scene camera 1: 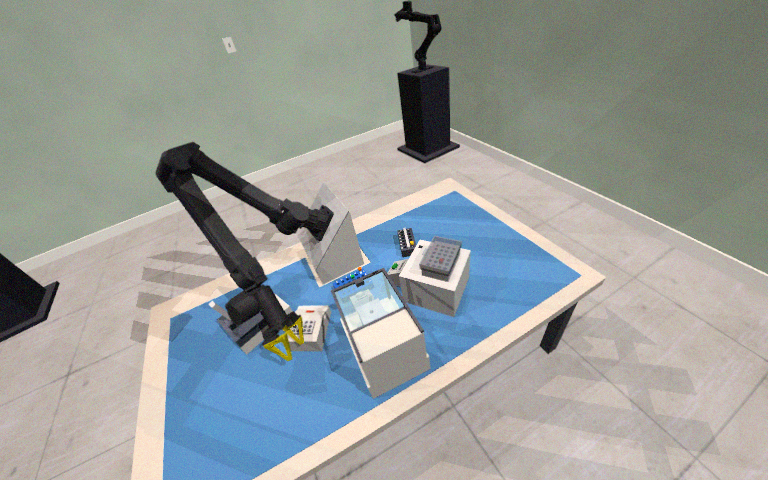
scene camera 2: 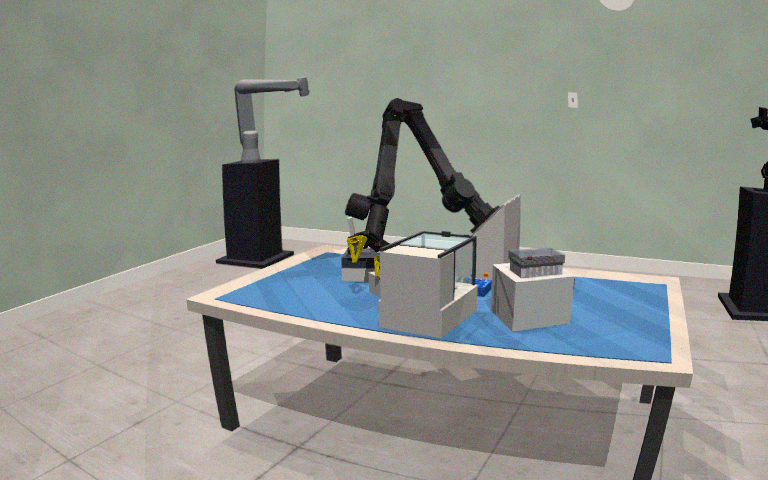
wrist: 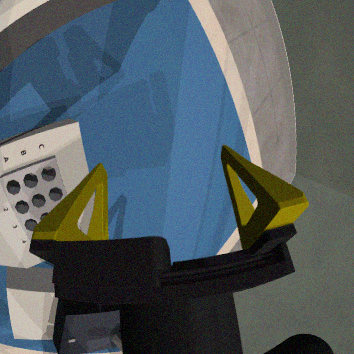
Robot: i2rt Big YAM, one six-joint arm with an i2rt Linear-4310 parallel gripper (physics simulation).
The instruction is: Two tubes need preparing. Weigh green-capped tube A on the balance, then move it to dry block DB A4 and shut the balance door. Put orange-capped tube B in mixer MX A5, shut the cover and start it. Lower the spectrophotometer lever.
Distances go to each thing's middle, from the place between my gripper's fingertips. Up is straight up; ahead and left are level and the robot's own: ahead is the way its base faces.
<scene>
Now: the balance [scene camera 2: 427, 291] 220 mm to the left of my hand, 100 mm ahead of it and 20 mm above it. From my hand the other things lie so: grey cover [scene camera 1: 440, 256]: 510 mm to the left, 80 mm above, 40 mm ahead; balance door [scene camera 1: 367, 300]: 230 mm to the left, 120 mm above, 60 mm ahead; mixer [scene camera 2: 523, 298]: 500 mm to the left, 20 mm ahead.
</scene>
